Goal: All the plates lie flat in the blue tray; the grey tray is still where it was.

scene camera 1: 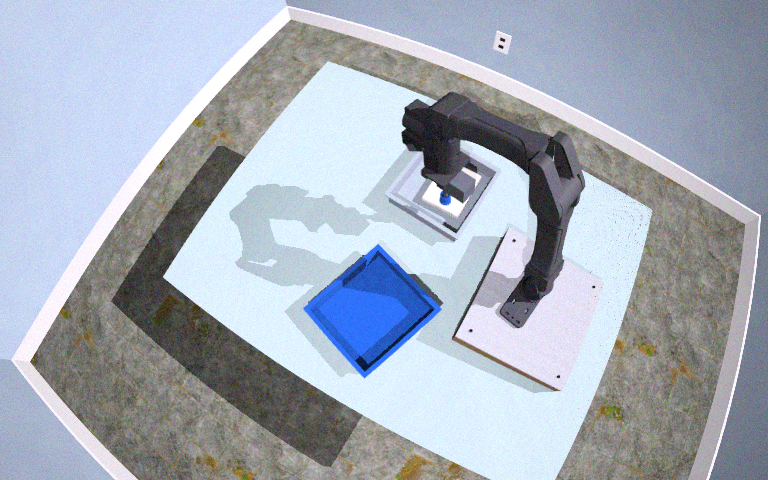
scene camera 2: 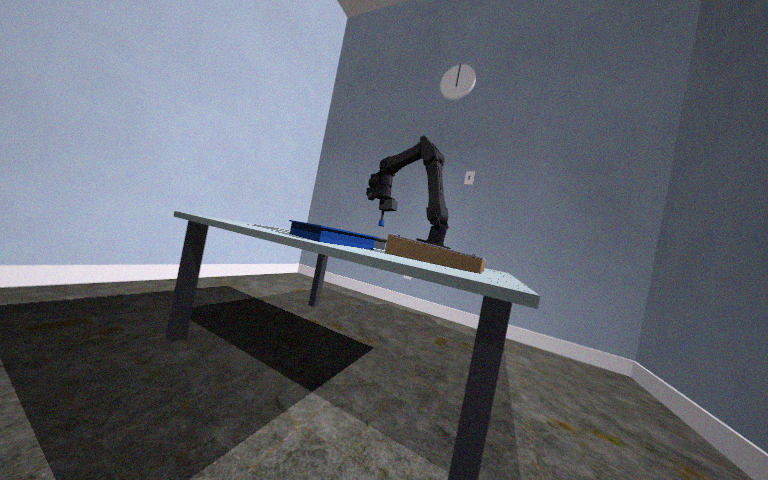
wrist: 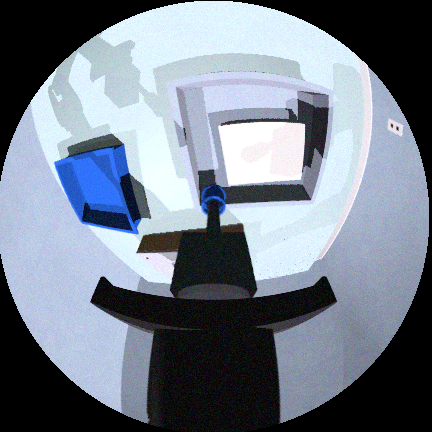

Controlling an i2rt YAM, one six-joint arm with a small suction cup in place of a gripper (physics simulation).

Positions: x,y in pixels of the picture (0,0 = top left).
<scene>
blue tray: scene camera 1; scene camera 2 319,233; wrist
same spot on blue tray: (scene camera 1: 375,307) = (wrist: 101,184)
</scene>
